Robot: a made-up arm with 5 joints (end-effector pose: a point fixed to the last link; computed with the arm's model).
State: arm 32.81 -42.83 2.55 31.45 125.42
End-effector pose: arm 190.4 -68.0 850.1 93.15 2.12 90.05
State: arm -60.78 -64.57 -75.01 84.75 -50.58
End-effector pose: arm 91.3 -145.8 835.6 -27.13 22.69 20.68
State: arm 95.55 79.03 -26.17 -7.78 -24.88
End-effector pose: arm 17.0 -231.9 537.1 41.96 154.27 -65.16
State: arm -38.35 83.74 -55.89 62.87 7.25
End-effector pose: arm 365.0 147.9 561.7 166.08 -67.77 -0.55
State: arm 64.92 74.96 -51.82 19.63 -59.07
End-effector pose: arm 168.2 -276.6 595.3 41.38 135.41 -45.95
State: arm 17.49 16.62 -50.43 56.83 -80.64
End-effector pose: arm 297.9 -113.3 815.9 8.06 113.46 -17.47
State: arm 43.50 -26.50 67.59 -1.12 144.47
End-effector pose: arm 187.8 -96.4 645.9 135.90 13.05 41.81
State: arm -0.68 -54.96 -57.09 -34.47 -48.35
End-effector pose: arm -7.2 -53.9 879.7 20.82 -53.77 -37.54
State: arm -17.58 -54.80 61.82 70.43 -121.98
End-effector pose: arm 212.6 -5.7 689.4 21.11 167.10 7.76
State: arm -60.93 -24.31 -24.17 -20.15 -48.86
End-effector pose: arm 217.9 81.1 893.7 -16.70 13.50 19.56
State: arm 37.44 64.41 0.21 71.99 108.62
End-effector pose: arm 239.5 -119.2 532.0 -146.22 24.23 56.36
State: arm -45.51 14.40 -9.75 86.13 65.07
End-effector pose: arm 302.2 164.7 718.0 176.66 32.07 -1.00
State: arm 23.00 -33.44 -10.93 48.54 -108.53
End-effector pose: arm 196.7 -85.8 839.4 33.39 88.07 -3.42
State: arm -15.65 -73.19 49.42 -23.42 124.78
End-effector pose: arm 199.6 17.0 788.6 54.21 25.53 150.73
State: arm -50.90 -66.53 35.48 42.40 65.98
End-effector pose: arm 197.3 72.7 811.0 -109.80 -26.24 -73.41
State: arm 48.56 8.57 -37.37 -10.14 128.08
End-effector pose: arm 230.1 -161.6 846.3 56.56 -5.19 86.52
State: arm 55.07 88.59 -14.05 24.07 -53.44
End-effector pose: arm 150.5 -167.0 480.4 -27.94 -171.49 -9.38
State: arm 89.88 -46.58 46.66 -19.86 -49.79
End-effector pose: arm 39.4 -131.3 754.8 35.94 77.65 -110.33
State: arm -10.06 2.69 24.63 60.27 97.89
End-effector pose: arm 310.7 24.1 670.5 -177.71 -28.07 -3.78
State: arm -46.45 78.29 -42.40 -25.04 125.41
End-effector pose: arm 314.8 202.2 578.1 -100.92 -87.51 -109.89
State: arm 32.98 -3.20 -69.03 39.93 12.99
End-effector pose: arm 160.8 -87.3 932.8 -41.51 59.28 -121.79
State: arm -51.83 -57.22 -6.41 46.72 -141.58
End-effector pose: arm 172.8 29.8 850.3 -0.18 82.59 87.45
